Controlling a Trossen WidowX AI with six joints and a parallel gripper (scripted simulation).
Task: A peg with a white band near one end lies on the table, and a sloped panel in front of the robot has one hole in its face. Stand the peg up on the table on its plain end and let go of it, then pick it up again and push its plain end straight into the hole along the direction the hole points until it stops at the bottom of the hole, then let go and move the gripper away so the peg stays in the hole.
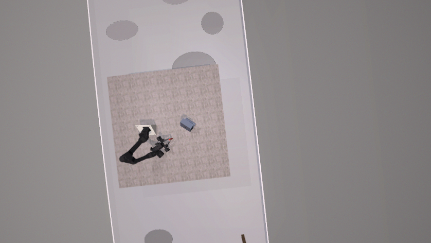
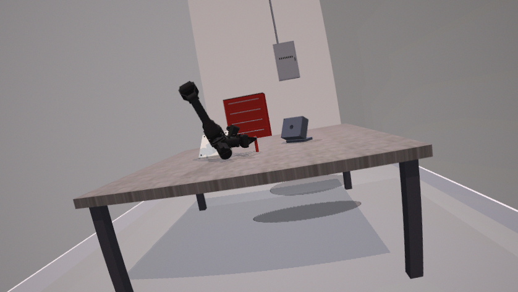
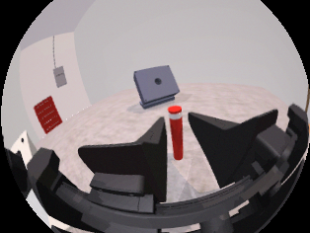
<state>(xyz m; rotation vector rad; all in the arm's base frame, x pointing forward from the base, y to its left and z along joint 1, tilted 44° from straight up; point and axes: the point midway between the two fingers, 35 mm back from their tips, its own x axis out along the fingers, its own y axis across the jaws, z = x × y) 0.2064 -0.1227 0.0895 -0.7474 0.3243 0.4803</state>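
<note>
The red peg lies 10 mm below my gripper tip. From my gripper tip the other things lie so: sloped panel 200 mm ahead, 140 mm to the left, 10 mm above.
</note>
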